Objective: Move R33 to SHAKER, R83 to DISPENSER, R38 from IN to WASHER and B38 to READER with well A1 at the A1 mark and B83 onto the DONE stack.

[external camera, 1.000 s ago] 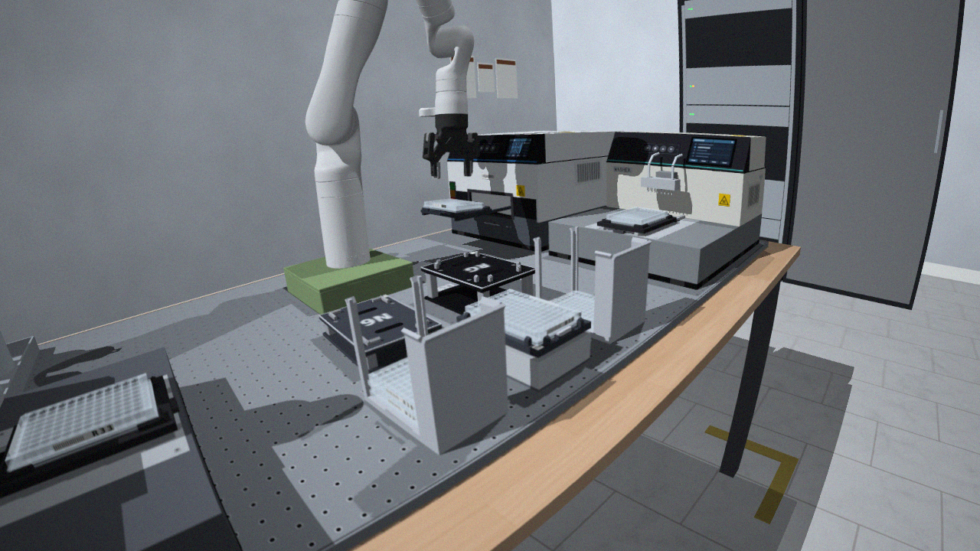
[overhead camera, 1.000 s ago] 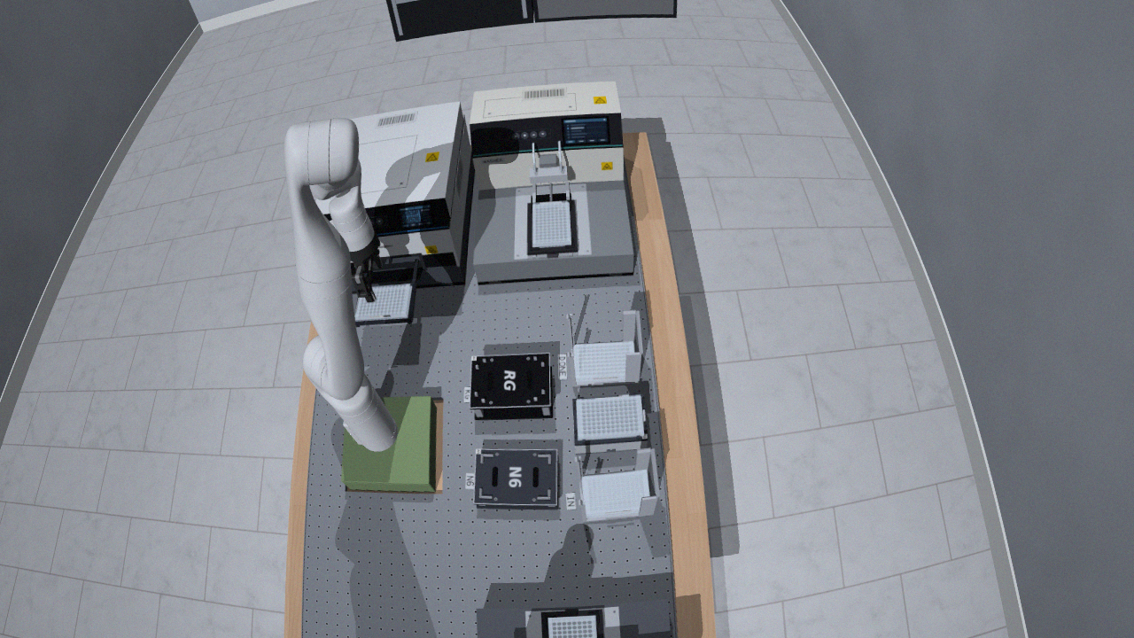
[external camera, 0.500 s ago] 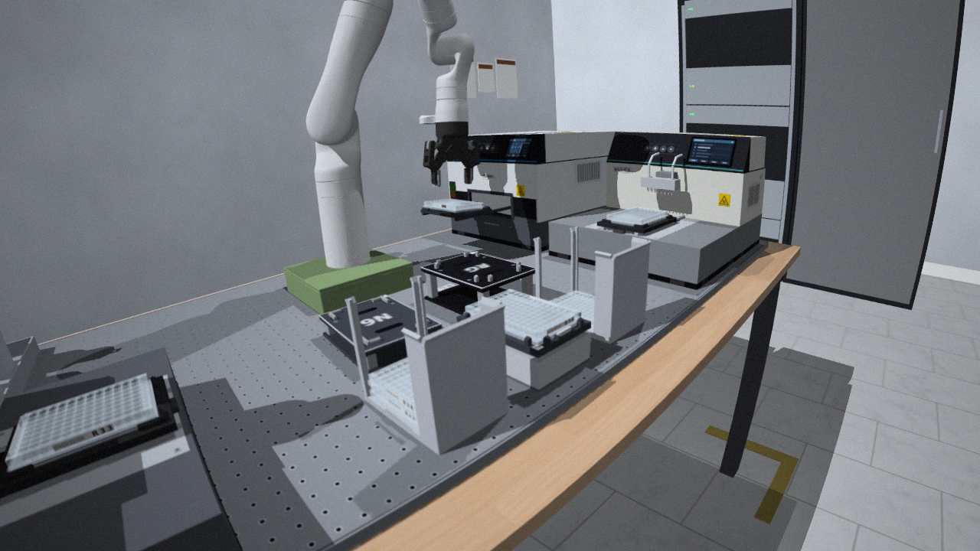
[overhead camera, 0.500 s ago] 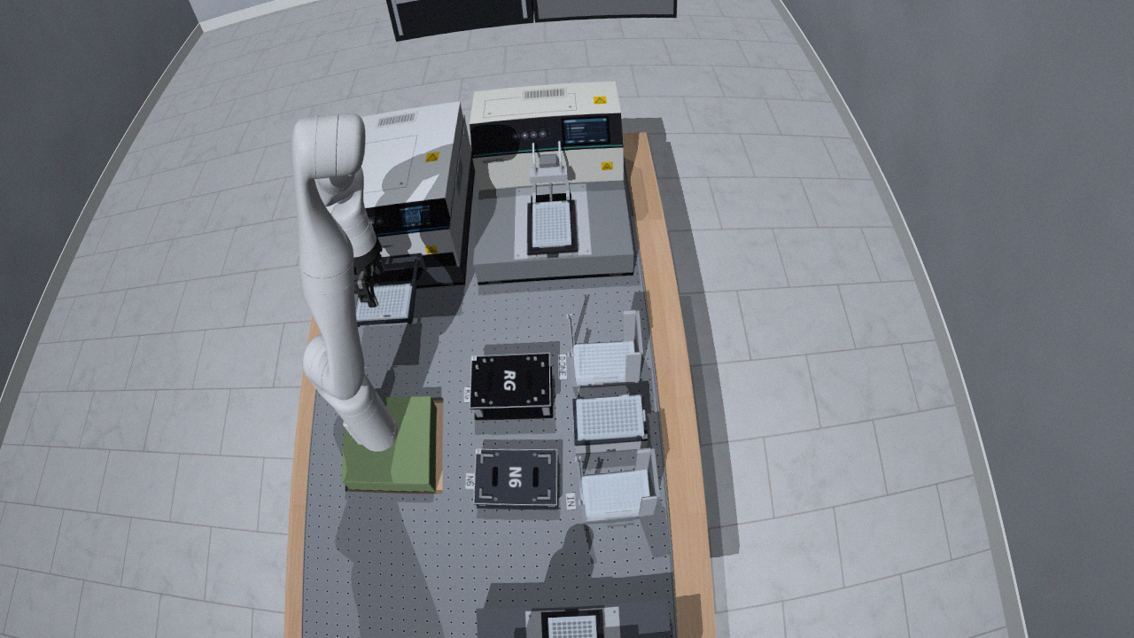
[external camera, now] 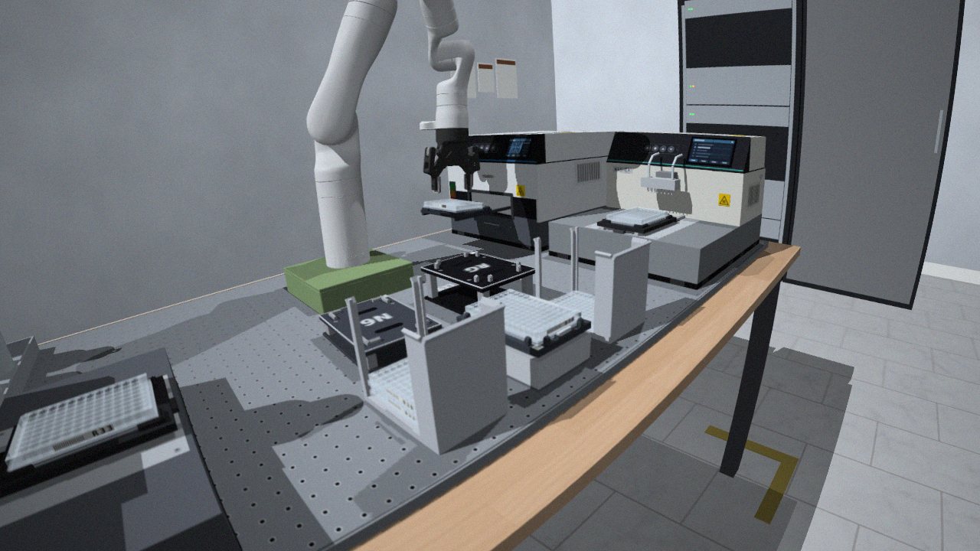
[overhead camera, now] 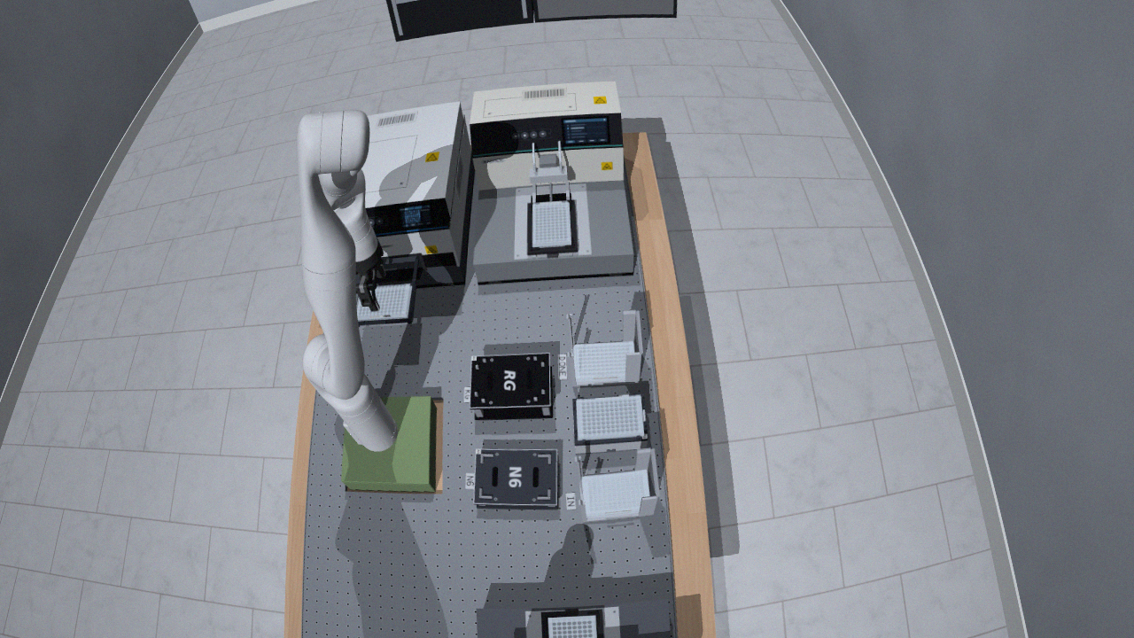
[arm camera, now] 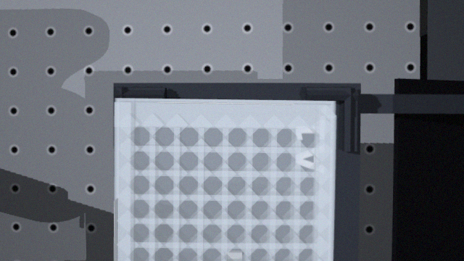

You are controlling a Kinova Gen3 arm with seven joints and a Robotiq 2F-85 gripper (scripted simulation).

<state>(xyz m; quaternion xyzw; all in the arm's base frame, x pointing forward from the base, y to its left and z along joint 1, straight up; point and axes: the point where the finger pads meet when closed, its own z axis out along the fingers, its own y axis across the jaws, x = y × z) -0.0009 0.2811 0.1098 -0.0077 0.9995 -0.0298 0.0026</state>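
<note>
Now: hand 4 cm above the plate B83. Also, from my hand: RG nest: 28 cm ahead, 17 cm to the right, 10 cm below; then plate R83: 37 cm ahead, 20 cm to the left, 6 cm below; then washer nest: 37 cm ahead, 20 cm to the left, 6 cm below.
</note>
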